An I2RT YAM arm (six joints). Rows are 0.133 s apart.
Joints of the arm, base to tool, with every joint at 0 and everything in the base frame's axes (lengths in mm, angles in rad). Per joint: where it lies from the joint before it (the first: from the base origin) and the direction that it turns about. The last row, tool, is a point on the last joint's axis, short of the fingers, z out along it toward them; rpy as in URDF.
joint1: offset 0 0 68 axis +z
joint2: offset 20 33.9 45.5 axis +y
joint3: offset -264 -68.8 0 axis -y
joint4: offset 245 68.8 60 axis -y
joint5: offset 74 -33.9 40.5 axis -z
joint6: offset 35.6 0 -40.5 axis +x
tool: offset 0 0 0 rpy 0 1.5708 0
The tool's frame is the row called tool.
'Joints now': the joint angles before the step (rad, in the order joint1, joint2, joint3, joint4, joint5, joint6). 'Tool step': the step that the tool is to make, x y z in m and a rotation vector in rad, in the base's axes. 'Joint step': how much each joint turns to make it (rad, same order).
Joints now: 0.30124, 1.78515, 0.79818, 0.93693, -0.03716, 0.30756
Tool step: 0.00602, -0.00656, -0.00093, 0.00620, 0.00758, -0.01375
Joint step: -0.02235, 0.01363, 0.01592, -0.00746, -0.00901, 0.00765
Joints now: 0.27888, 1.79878, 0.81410, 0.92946, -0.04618, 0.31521
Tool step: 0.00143, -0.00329, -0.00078, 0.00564, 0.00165, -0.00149
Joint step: -0.01035, 0.00392, 0.00086, 0.00327, -0.00917, 0.00539
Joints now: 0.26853, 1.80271, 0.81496, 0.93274, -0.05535, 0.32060
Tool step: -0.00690, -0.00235, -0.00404, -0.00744, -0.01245, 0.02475
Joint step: -0.00389, -0.00776, -0.03801, 0.03947, -0.02808, -0.01192
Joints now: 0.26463, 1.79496, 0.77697, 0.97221, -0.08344, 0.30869
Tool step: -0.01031, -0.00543, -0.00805, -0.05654, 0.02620, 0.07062
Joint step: -0.01531, -0.02442, -0.04899, -0.02192, -0.08242, -0.05424
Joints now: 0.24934, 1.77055, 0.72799, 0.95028, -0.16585, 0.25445
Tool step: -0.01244, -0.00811, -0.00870, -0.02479, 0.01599, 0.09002
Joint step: -0.02542, -0.02195, -0.06142, 0.01073, -0.11262, -0.03333
